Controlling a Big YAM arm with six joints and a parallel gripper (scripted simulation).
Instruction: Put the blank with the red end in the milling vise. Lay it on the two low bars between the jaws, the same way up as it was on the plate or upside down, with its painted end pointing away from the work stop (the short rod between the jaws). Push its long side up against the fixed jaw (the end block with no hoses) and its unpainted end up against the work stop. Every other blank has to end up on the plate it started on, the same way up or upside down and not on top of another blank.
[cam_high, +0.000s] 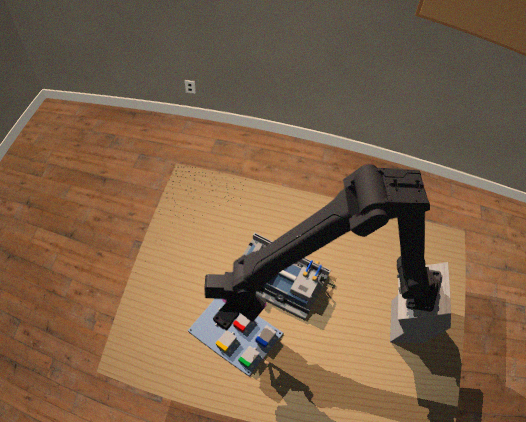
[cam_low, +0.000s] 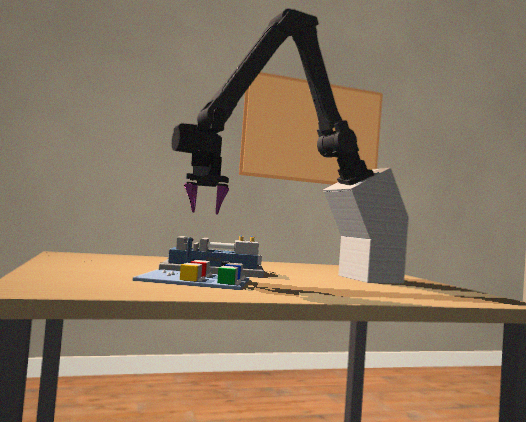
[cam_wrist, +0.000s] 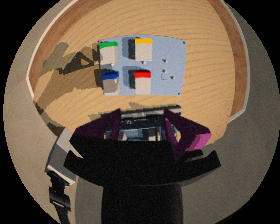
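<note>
Right now my hand is 15 cm above the red-ended blank. Also, from my hand: blue-ended blank: 15 cm below, 9 cm behind, 2 cm to the left; light blue plate: 18 cm below, 4 cm to the left, 1 cm ahead; yellow-ended blank: 15 cm below, 9 cm to the left, 2 cm ahead.
</note>
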